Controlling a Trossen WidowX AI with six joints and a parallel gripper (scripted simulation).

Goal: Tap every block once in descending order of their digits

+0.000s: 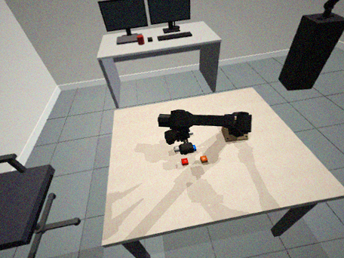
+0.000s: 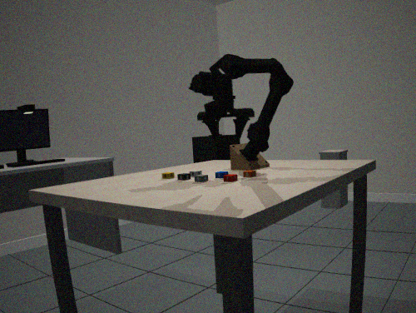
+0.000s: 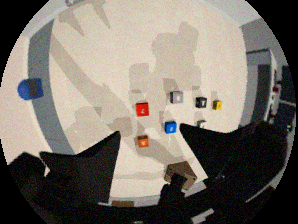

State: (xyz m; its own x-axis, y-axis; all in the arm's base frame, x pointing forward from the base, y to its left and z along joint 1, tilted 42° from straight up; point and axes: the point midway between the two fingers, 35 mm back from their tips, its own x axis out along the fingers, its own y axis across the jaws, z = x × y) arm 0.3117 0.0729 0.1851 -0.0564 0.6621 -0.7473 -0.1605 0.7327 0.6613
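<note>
Right now the black block is 3 cm ahead of my gripper tip, 18 cm to the right of it and 12 cm below it. Round my gripper tip: grey block (4 cm ahead, 9 cm to the right, 12 cm below); then blue block (5 cm behind, 9 cm to the right, 12 cm below); then red block (12 cm below).
</note>
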